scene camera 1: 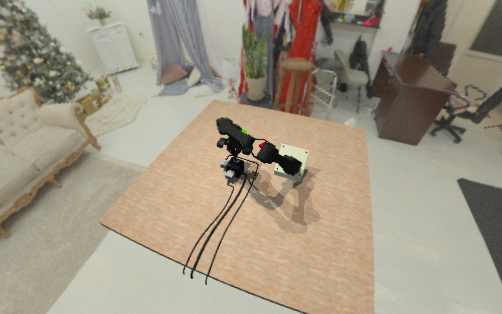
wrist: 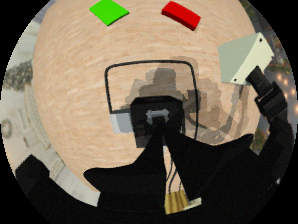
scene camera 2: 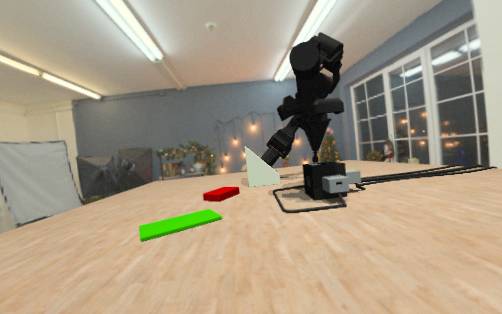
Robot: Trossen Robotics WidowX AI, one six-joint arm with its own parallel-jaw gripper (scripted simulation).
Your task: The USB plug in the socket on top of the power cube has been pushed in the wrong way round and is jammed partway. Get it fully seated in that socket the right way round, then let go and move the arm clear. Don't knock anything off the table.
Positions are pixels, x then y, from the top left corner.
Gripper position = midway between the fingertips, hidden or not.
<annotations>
My gripper (scene camera 2: 315, 150) holds an usb plug.
</annotations>
